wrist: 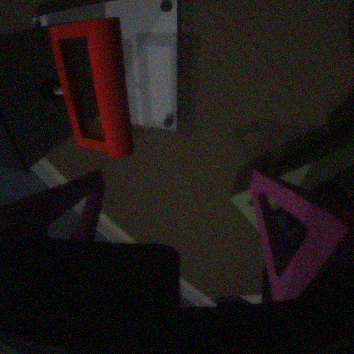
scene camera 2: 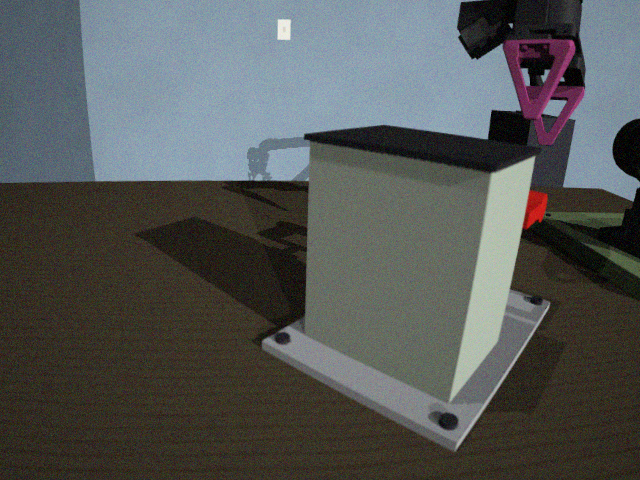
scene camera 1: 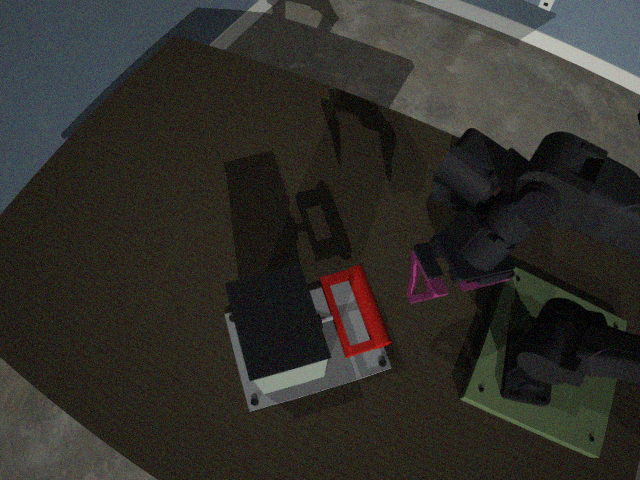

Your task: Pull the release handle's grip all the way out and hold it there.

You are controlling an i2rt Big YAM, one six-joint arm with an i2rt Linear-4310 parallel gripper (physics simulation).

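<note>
The red release handle's grip (scene camera 1: 369, 310) (scene camera 2: 536, 209) (wrist: 111, 90) is an upright rectangular loop close beside the box housing (scene camera 1: 279, 325) (scene camera 2: 403, 248), which has pale sides and a dark top. A short piece of metal rod (scene camera 1: 327, 319) (wrist: 58, 91) shows between them. The housing stands on a grey base plate (scene camera 1: 343, 376) (scene camera 2: 361, 377) (wrist: 157, 65). My gripper (scene camera 1: 436, 293) (scene camera 2: 539, 129) (wrist: 176, 177), with magenta triangular fingers, is wide open and empty. It is apart from the grip, out on the side away from the housing, and higher than it. The housing partly hides the grip in scene camera 2.
A green mounting plate (scene camera 1: 485, 397) (wrist: 245, 202) carries the arm's black base (scene camera 1: 527, 382) at the right in scene camera 1. Dark bolts sit at the corners of the grey plate. Shadows of the housing, handle and gripper lie on the brown wooden table (scene camera 1: 129, 232) (scene camera 2: 129, 361).
</note>
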